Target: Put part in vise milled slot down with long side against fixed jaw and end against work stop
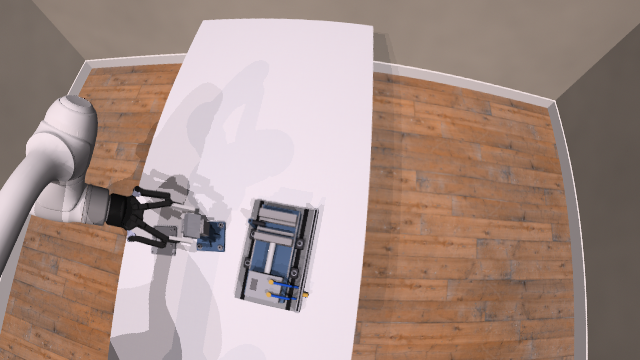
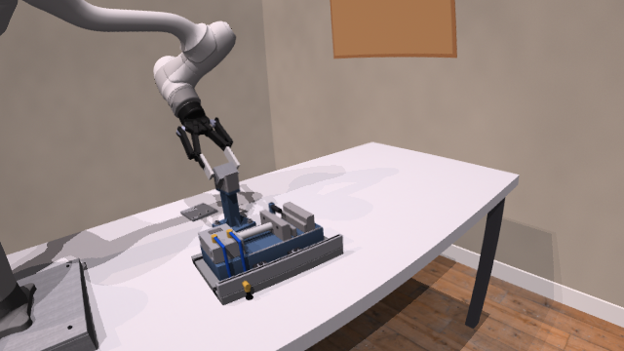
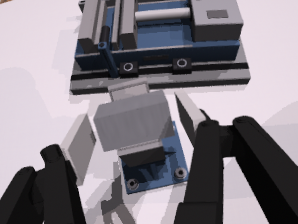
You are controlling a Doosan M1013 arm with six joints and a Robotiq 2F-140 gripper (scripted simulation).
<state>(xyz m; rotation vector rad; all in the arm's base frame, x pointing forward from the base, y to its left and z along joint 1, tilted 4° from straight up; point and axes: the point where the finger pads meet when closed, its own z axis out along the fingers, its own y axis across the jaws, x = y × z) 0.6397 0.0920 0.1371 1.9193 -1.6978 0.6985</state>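
The part is 10 mm to the right of my hand and 30 mm below it. Round my hand: blue post: 20 mm to the right, 120 mm below; then infeed plate: 40 mm behind, 140 mm to the left, 170 mm below; then cylinder rod: 40 mm behind, 220 mm to the right, 100 mm below.
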